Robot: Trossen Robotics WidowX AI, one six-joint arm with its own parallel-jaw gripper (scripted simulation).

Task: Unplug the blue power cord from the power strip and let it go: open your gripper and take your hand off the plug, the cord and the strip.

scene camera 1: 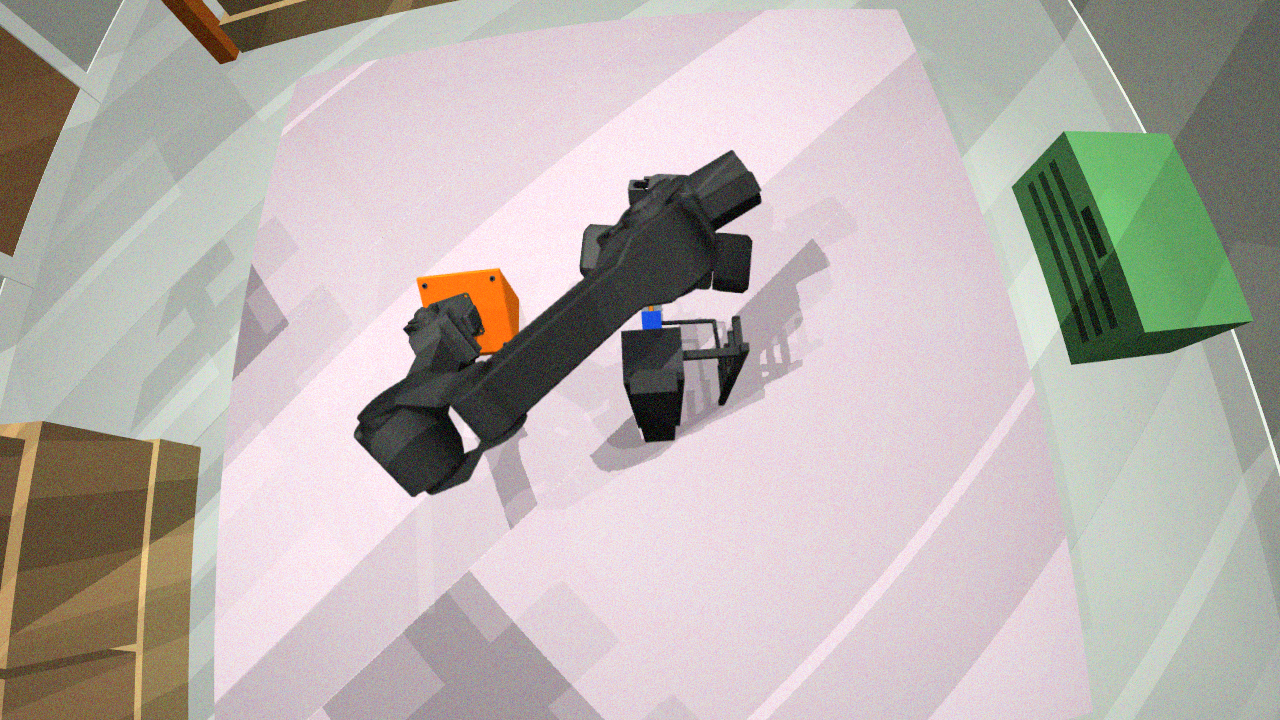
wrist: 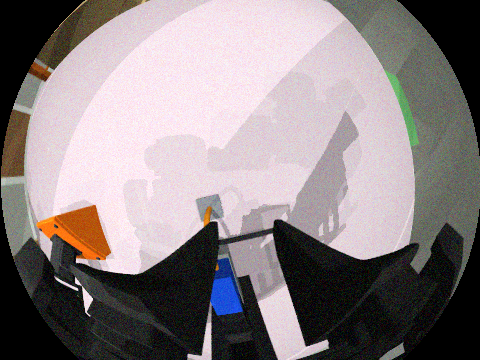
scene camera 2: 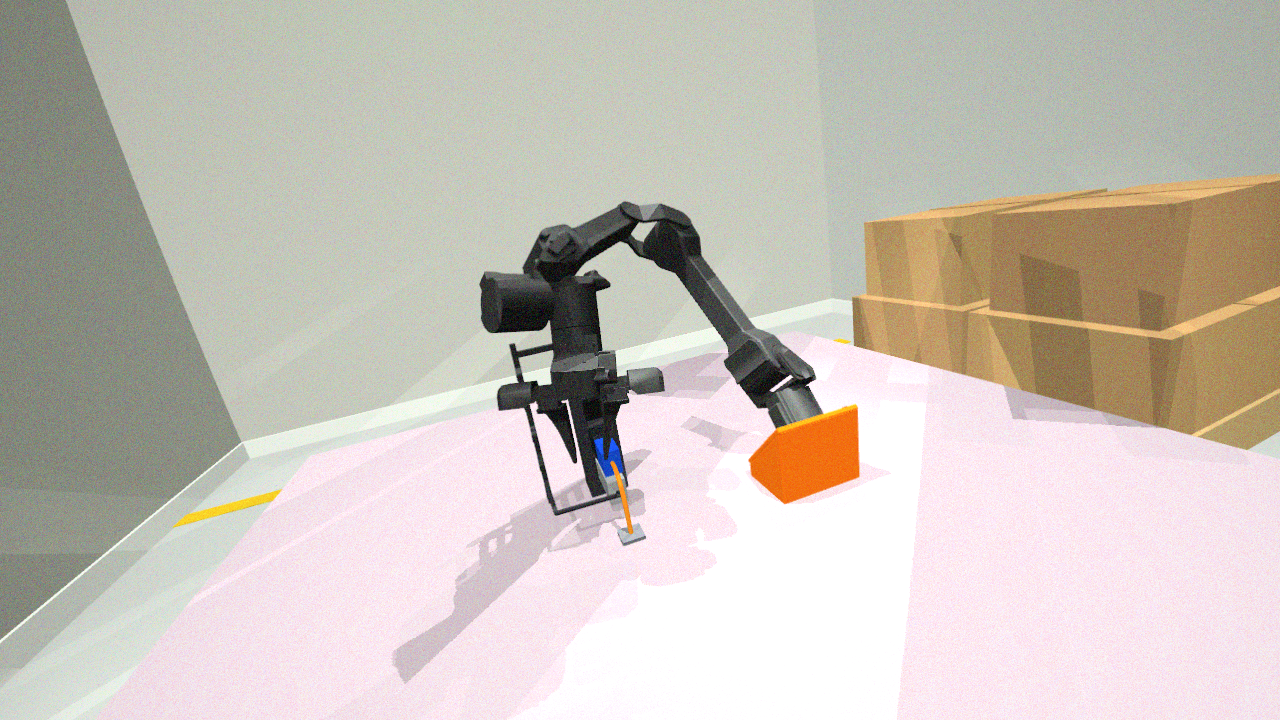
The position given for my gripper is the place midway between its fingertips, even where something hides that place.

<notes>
I see my gripper [scene camera 2: 590, 461] and a blue plug [scene camera 2: 596, 436].
My gripper also shows in scene camera 1 [scene camera 1: 672, 272] and in the wrist view [wrist: 246, 227]. The blue plug also shows in the wrist view [wrist: 226, 300].
</notes>
